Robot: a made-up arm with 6 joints. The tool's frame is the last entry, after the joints.
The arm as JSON. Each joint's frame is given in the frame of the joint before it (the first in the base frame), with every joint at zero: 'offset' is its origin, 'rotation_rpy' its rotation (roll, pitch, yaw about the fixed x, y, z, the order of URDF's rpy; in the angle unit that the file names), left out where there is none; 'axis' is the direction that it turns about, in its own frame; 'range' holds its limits. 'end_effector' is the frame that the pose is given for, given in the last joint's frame.
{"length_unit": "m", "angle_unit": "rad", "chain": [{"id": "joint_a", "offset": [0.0, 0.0, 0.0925], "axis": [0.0, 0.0, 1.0], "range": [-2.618, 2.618]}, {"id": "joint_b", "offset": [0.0, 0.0, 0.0], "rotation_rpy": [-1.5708, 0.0, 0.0], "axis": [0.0, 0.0, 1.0], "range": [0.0, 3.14]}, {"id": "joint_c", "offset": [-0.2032, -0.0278, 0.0], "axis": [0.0, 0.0, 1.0], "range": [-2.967, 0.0]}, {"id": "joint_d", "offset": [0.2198, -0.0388, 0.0], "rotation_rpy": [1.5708, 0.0, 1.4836], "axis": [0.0, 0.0, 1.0], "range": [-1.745, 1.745]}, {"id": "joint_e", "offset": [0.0, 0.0, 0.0], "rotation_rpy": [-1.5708, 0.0, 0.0], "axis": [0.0, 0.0, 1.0], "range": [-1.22, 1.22]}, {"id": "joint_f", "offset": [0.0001, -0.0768, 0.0], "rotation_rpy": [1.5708, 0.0, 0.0], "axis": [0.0, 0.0, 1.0], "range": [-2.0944, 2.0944]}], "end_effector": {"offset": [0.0, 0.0, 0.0]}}
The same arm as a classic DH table. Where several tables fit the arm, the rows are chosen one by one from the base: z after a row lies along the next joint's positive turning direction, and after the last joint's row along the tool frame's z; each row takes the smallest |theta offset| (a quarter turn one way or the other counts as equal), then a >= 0, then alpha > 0; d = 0 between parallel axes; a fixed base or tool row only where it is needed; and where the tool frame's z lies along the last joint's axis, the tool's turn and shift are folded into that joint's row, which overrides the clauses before.
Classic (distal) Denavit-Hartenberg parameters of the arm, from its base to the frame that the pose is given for. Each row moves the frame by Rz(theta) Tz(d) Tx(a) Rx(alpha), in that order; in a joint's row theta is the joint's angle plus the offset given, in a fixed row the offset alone. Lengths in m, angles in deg.
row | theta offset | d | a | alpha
joint_a | 0 | 0.0925 | 0 | -90
joint_b | 7.79 | 0 | -0.2051 | 0
joint_c | 77.21 | 0 | -0.0195 | 90
joint_d | 0 | 0.2223 | 0 | -90
joint_e | 0 | 0 | 0.0001 | 90
joint_f | 0 | 0.0768 | 0 | 0
Joint limits (deg, base to tool): -150..150 0..179.91 -170..0 -99.98..99.98 -69.9..69.9 -120..120

